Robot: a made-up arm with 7 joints.
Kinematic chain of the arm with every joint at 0, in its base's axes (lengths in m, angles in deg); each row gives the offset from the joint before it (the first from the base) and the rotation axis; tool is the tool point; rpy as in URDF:
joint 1: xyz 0 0 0.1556 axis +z
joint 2: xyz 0 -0.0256 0.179 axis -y
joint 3: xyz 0 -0.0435 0.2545 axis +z
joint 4: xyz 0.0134 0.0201 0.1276 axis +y
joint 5: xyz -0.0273 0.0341 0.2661 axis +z
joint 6: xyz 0 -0.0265 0.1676 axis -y
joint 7: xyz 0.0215 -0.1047 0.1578 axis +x
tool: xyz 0 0 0 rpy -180 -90 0
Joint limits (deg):
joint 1: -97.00..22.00
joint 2: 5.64..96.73
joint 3: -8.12..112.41
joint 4: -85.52..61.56
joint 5: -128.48..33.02
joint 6: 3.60..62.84
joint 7: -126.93..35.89
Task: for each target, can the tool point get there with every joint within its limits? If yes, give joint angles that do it. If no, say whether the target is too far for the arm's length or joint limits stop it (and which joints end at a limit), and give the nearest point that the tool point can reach.
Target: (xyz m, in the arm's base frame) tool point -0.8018 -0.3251 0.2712
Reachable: yes | joints -10.48 67.40 60.42 -44.83 -69.27 45.50 11.22
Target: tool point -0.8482 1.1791 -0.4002
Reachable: no: too far | nearest point -0.5298 0.7365 -0.0396 | short by 0.654 m
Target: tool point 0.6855 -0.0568 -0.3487
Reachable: no: joint limits stop it (at a limit: joint 1, joint 2, joint 3, joint 4, joint 6) | nearest point 0.2499 0.2239 -0.1811 | short by 0.545 m
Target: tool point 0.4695 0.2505 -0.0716
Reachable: no: joint limits stop it (at a limit: joint 1, joint 3, joint 4, joint 6) | nearest point 0.2777 0.3260 -0.1401 | short by 0.217 m
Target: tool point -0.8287 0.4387 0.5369
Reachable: yes | joints -31.91 80.02 46.68 19.98 -21.99 53.64 2.49
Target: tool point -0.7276 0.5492 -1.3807
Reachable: no: too far | nearest point -0.4569 0.3448 -0.2913 | short by 1.141 m
